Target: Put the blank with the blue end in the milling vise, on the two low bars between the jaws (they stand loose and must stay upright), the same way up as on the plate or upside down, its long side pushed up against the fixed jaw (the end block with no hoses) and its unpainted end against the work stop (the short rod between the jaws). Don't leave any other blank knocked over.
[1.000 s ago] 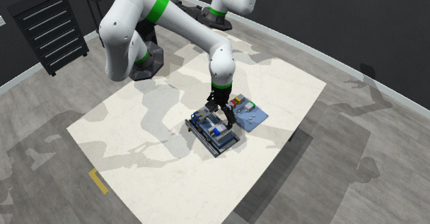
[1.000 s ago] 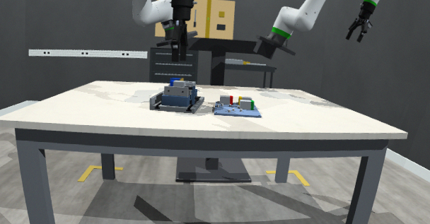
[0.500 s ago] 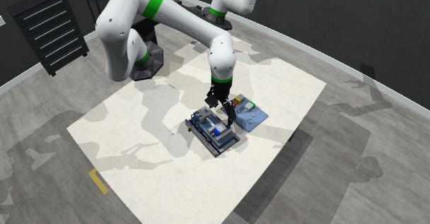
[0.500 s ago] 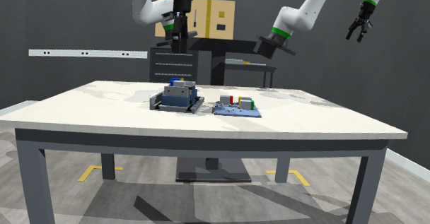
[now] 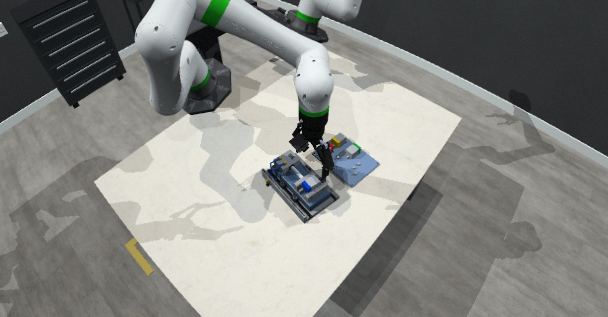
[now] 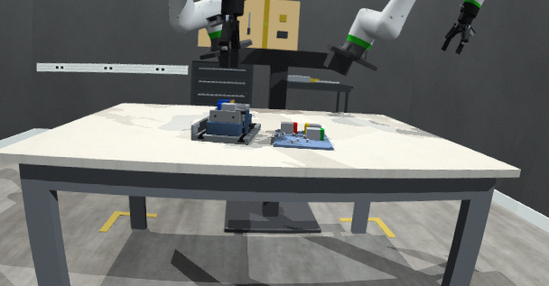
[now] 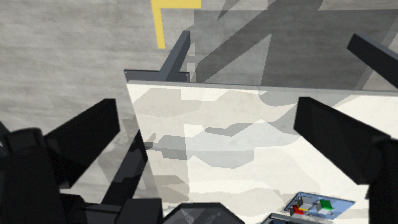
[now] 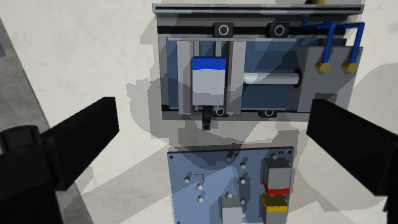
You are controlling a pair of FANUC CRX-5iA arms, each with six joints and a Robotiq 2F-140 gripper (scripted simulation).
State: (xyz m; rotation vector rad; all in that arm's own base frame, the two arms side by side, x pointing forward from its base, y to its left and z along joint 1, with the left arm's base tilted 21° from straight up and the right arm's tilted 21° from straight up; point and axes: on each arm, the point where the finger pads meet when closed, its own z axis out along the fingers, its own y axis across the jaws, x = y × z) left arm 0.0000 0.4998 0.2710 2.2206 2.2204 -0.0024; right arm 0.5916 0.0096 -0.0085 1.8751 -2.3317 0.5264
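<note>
The blue-ended blank is 15 cm below my right hand. The rest, counted from my right hand: moving jaw: 17 cm below, 4 cm behind, 1 cm to the left; then fixed jaw: 17 cm below, 3 cm ahead; then work stop: 16 cm below, 5 cm to the left, 1 cm ahead.
</note>
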